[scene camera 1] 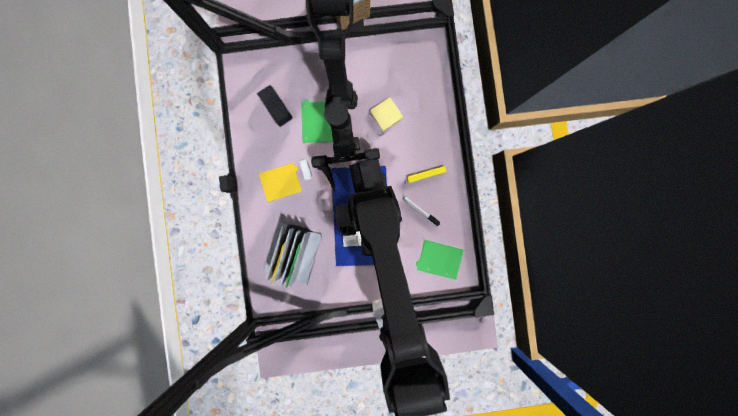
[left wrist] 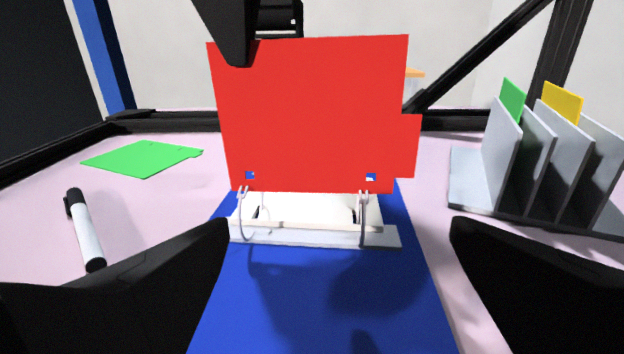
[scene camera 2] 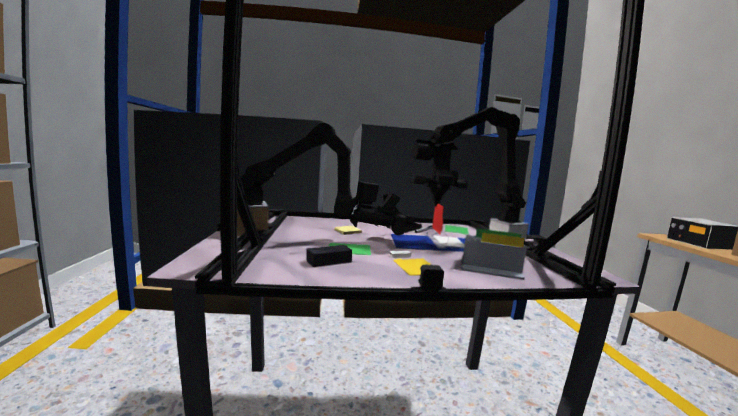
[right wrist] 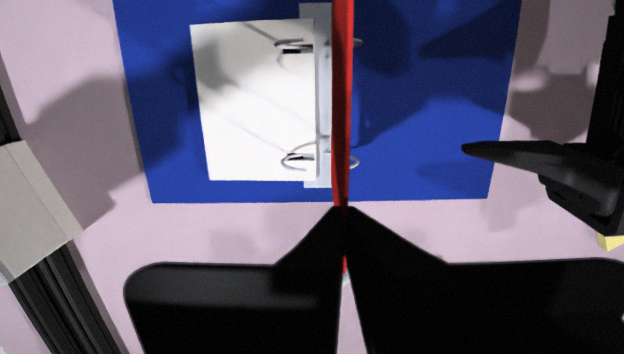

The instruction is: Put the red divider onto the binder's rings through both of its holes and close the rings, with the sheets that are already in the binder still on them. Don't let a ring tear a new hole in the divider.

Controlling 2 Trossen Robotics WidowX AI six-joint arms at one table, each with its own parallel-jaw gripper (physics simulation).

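Places are measured from the left arm's base along level axes (x ahead, y left, z up), in metres.
Pixels of known places: left gripper, fingertip midpoint: (scene camera 1: 350,188) (left wrist: 339,227) (scene camera 2: 417,223) (right wrist: 467,66); right gripper, fingertip midpoint: (left wrist: 239,65) (scene camera 2: 436,206) (right wrist: 342,217); left arm's base, link origin: (scene camera 2: 251,203); right arm's base, link origin: (scene camera 2: 509,221).
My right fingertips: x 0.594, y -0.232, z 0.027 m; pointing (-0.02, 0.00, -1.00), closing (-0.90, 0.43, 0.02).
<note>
Ahead of a thing's pixels: the offset from my right fingertips to its top centre. "spot": to the spot under its first point.
The red divider {0.039 m right, 0.019 m back, 0.015 m up} (scene camera 2: 438,219) (left wrist: 315,115) (right wrist: 342,100) hangs upright over the rings, its two holes near its lower edge. My right gripper (scene camera 2: 438,200) (right wrist: 342,217) is shut on its upper part. The blue binder (scene camera 1: 343,257) (scene camera 2: 410,241) (left wrist: 320,305) (right wrist: 170,186) lies open. Its left ring {spot: 0.012 m left, 0.016 m back, 0.089 m down} (left wrist: 240,215) and right ring {spot: 0.058 m right, 0.050 m back, 0.091 m down} (left wrist: 363,225) look open in the left wrist view, their near tips in front of the divider's lower edge, below the holes. White sheets {0.053 m right, 0.035 m ahead, 0.113 m down} (left wrist: 300,207) (right wrist: 250,110) lie behind. My left gripper (left wrist: 339,227) is open and empty, low over the binder's near side.
A grey sorter {0.275 m right, 0.005 m back, 0.050 m down} (scene camera 1: 311,253) (scene camera 2: 490,258) (left wrist: 467,175) stands beside the binder. A marker {0.140 m left, 0.066 m ahead, 0.113 m down} (scene camera 1: 421,210) (left wrist: 85,230), green dividers {0.118 m left, 0.227 m ahead, 0.125 m down} (scene camera 1: 440,259) {0.017 m right, 0.337 m back, 0.125 m down} (scene camera 1: 314,124), a yellow divider {0.205 m right, 0.218 m back, 0.125 m down} (scene camera 1: 280,182), a black block {0.110 m right, 0.431 m back, 0.091 m down} (scene camera 1: 274,105) and a yellow pad {0.185 m left, 0.252 m back, 0.115 m down} (scene camera 1: 386,114) lie around. Black rails edge the table.
</note>
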